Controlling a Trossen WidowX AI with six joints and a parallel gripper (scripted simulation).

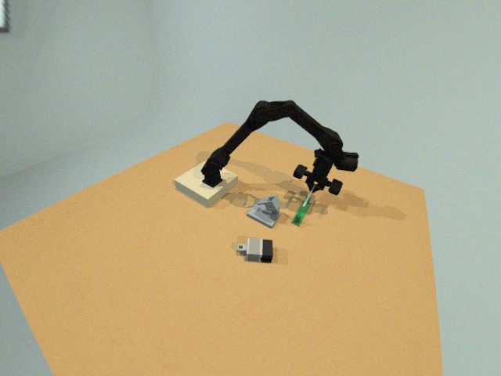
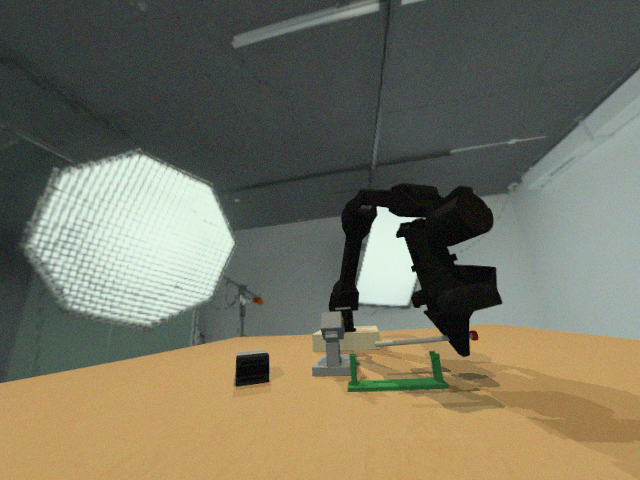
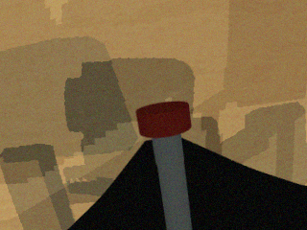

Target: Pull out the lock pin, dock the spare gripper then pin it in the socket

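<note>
Right now the green rack is 100 mm to the right of my gripper tip, 10 mm below it and 10 mm ahead of it. The rest, counted from my gripper tip: spare gripper (370 mm to the right, 50 mm behind, 20 mm below); grey mount (210 mm to the right, 100 mm behind, 20 mm above).
</note>
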